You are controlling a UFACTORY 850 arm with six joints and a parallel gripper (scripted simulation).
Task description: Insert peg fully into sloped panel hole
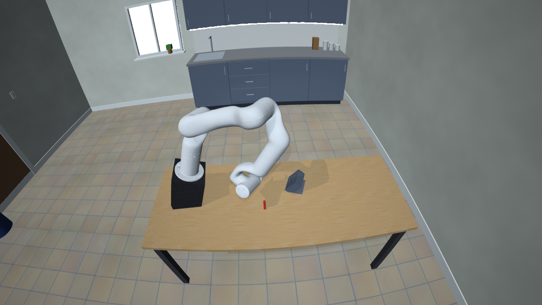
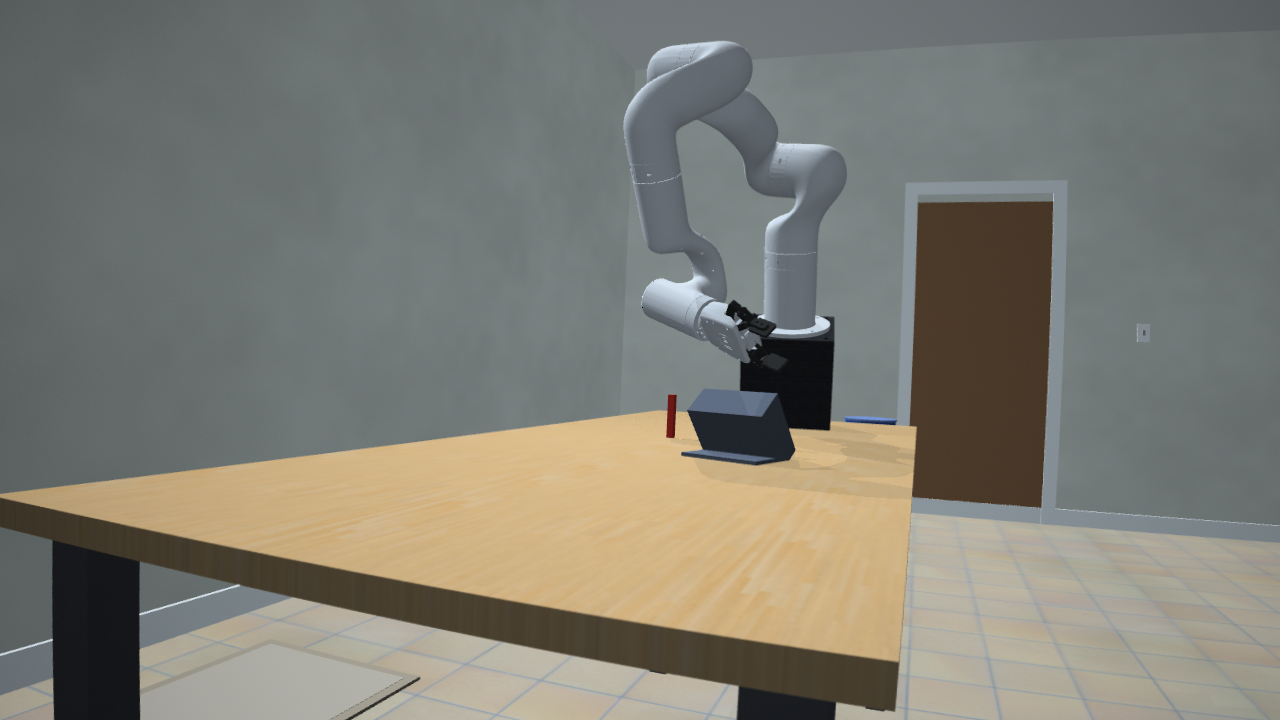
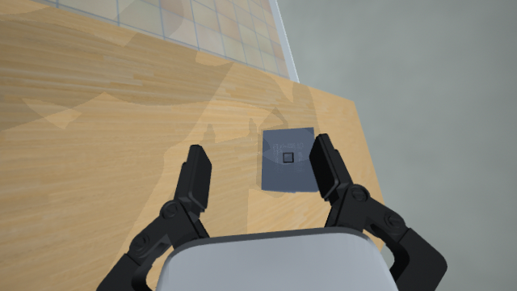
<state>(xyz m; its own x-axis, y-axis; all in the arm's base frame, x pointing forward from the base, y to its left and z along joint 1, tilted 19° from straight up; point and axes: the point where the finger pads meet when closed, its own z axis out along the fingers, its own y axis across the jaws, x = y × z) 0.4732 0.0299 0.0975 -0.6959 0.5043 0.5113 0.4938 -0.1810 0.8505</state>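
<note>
Right now my hand is 19 cm to the left of the red peg, 13 cm above it and 2 cm past it. The rest, counted from my hand: flat panel foot (22 cm ahead, 17 cm below, 2 cm to the right).
</note>
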